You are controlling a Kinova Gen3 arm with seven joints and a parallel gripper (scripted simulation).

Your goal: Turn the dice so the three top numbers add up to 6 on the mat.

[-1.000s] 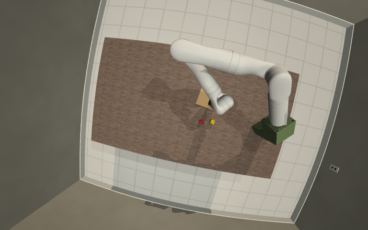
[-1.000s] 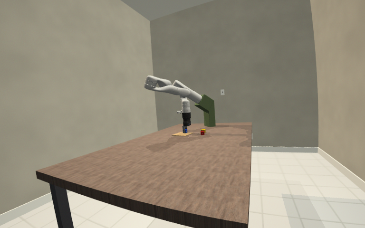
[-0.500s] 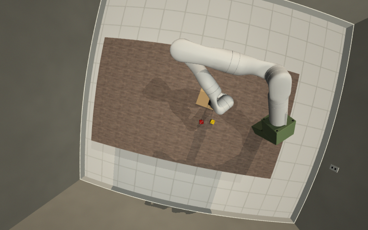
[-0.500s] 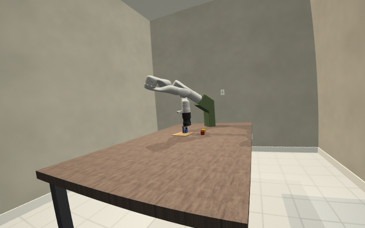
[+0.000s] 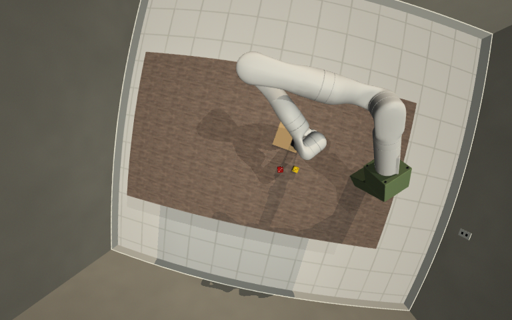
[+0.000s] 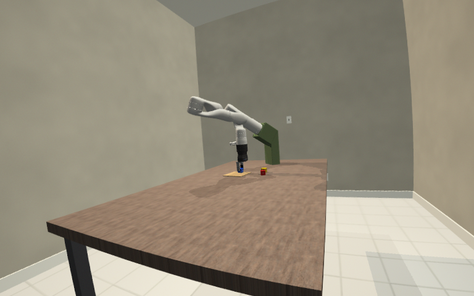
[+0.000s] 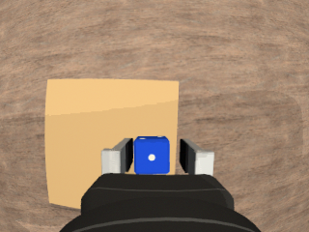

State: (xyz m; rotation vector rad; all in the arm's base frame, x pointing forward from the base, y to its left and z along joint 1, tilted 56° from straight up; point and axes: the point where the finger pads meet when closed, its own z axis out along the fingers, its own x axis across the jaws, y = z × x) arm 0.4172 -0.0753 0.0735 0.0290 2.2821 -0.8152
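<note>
My gripper is now 20 mm above the blue die. The rest, counted from my hand: yellow die (160 mm to the left, 20 mm below, 10 mm ahead); tan mat (50 mm ahead, 30 mm below, 10 mm to the right); red die (170 mm to the left, 90 mm ahead, 20 mm below).
</note>
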